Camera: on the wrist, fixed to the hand. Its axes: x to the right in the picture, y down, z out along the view.
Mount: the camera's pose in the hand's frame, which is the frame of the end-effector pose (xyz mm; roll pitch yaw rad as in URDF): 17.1 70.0 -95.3 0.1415 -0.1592 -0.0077
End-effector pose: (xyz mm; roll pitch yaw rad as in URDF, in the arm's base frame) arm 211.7 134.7 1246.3 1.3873 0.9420 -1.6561
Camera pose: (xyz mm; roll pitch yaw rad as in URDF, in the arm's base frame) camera 313.4 74.2 1262.7 1.3227 0.9041 -1.9132
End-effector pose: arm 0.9 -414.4 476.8 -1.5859 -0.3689 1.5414
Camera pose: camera 98.4 -376.6 419.0 -1.5068 -0.3692 1.7123
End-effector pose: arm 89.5 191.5 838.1 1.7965 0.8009 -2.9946
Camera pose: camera 25.4 104.0 888.2 1.7704 0.8312 3.0599
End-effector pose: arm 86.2 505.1 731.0 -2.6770 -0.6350 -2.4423
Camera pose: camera 32.3 597.4 784.5 -2.5836 -0.4942 -2.3538
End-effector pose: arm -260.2 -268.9 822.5 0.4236 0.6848 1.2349
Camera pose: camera -365.2 -257.1 766.7 0.5159 0.5410 1.1507
